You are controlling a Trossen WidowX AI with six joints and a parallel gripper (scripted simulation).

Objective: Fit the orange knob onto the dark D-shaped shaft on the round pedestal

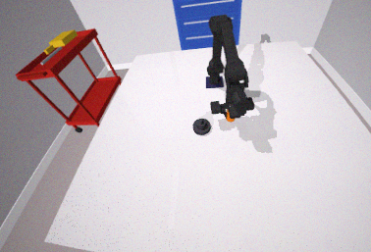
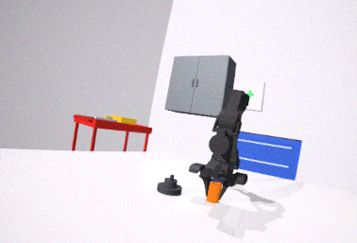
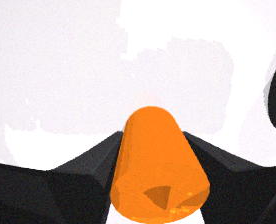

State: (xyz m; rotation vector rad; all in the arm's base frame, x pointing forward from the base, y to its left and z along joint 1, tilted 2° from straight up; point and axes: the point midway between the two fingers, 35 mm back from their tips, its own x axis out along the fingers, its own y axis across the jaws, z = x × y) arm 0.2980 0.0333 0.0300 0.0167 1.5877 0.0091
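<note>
The round dark pedestal is 14 cm to the right of my gripper tip, 4 cm ahead of it and 2 cm above it. The rest, counted from my gripper tip: orange knob: 2 cm above.
</note>
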